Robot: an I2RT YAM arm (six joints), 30 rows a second.
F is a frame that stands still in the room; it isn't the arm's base.
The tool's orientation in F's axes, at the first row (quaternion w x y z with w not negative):
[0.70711, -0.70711, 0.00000, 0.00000]
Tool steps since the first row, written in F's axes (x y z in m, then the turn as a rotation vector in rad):
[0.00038, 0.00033, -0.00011, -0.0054, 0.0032, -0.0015]
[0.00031, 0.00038, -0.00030, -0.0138, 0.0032, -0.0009]
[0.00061, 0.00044, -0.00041, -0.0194, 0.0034, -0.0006]
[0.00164, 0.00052, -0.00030, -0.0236, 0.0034, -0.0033]
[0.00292, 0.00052, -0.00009, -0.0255, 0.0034, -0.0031]
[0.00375, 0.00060, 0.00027, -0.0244, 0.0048, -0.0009]
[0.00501, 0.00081, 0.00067, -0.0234, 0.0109, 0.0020]
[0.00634, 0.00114, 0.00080, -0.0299, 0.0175, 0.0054]
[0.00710, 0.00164, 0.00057, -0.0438, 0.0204, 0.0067]
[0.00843, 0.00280, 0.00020, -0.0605, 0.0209, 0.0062]
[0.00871, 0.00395, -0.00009, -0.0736, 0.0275, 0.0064]
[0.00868, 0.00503, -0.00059, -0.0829, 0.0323, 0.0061]
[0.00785, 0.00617, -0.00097, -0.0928, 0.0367, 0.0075]
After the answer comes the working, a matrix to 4 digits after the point.
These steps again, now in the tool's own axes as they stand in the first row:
[0.00038, 0.00011, 0.00033, -0.0054, 0.0015, 0.0032]
[0.00031, 0.00030, 0.00038, -0.0138, 0.0009, 0.0032]
[0.00061, 0.00041, 0.00044, -0.0194, 0.0006, 0.0034]
[0.00164, 0.00030, 0.00052, -0.0236, 0.0033, 0.0034]
[0.00292, 0.00009, 0.00052, -0.0255, 0.0031, 0.0034]
[0.00375, -0.00027, 0.00060, -0.0244, 0.0009, 0.0048]
[0.00501, -0.00067, 0.00081, -0.0234, -0.0020, 0.0109]
[0.00634, -0.00080, 0.00114, -0.0299, -0.0054, 0.0175]
[0.00710, -0.00057, 0.00164, -0.0438, -0.0067, 0.0204]
[0.00843, -0.00020, 0.00280, -0.0605, -0.0062, 0.0209]
[0.00871, 0.00009, 0.00395, -0.0736, -0.0064, 0.0275]
[0.00868, 0.00059, 0.00503, -0.0829, -0.0061, 0.0323]
[0.00785, 0.00097, 0.00617, -0.0928, -0.0075, 0.0367]

The tool's axes in the first row as the columns of a matrix, in F's axes (rounded; the answer above uses it unrounded):
[1.0000, 0.0000, 0.0000]
[0.0000, 0.0000, 1.0000]
[0.0000, -1.0000, 0.0000]

